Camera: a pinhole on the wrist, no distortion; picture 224 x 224 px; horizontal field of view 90.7 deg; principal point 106.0 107.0 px. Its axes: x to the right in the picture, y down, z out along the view. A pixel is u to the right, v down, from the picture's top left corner.
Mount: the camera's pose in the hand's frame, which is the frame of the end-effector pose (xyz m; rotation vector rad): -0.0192 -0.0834 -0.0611 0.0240 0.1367 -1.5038
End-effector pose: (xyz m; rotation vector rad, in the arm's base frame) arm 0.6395 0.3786 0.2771 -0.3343 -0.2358 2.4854
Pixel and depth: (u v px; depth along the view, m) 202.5 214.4 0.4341
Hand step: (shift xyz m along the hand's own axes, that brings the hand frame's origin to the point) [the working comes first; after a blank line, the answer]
In the camera's frame: 0.3786 0.4214 0.4341

0.4560 -0.4741 0.3007
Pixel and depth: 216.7 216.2 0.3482
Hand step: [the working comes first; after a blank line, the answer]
In the camera's frame: 0.3484 0.3437 0.3482

0.3703 -0.4408 0.2240
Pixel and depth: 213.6 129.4 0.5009
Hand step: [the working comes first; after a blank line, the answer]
In the camera's frame: 0.4871 0.1014 0.5009

0.1492 -0.6104 0.3776
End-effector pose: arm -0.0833 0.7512 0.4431 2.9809 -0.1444 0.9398
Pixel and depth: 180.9 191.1 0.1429
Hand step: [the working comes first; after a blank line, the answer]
In the camera's frame: 0.0967 0.1086 0.1429

0.1056 -0.1864 0.0630
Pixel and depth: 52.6 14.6 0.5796
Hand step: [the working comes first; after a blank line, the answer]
In the camera's frame: -0.2797 -0.4840 0.5796

-0.4742 0.1030 0.5766
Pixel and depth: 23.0 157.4 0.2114
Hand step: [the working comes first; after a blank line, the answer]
In the camera's frame: -0.1586 0.0963 0.2114

0.0830 0.0593 0.1587
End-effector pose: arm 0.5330 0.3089 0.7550 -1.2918 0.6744 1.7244
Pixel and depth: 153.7 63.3 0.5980
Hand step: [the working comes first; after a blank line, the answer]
In the camera's frame: 0.2578 -0.2362 0.5980

-0.1935 -0.4155 0.5213
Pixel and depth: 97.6 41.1 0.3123
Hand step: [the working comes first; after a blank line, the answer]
In the camera's frame: -0.0237 -0.1860 0.3123

-0.1822 -0.1040 0.2640
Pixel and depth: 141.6 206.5 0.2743
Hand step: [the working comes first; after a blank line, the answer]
In the camera's frame: 0.0883 0.2467 0.2743

0.2524 -0.1817 0.1848
